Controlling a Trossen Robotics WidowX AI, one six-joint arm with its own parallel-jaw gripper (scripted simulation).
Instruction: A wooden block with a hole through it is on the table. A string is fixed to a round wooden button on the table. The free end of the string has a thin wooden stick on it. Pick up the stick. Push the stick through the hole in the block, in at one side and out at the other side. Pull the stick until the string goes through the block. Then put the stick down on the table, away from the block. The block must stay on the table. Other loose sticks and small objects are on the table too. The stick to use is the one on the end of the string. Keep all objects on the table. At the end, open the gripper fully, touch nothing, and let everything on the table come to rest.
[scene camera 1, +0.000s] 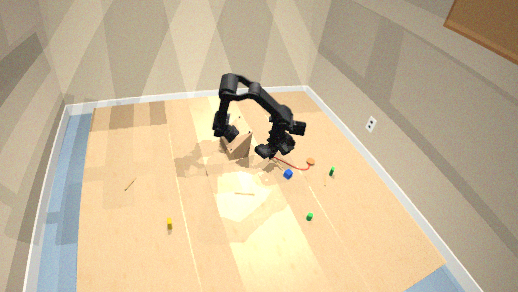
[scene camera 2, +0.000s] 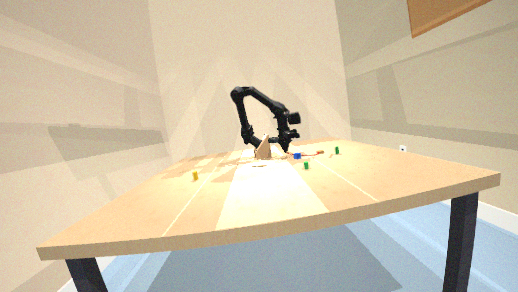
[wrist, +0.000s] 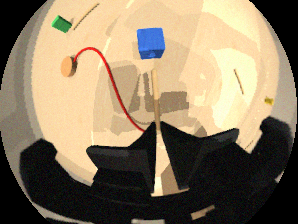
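Note:
My gripper (scene camera 1: 270, 158). Blue cube (wrist: 150, 43), gripper too (wrist: 157, 124).

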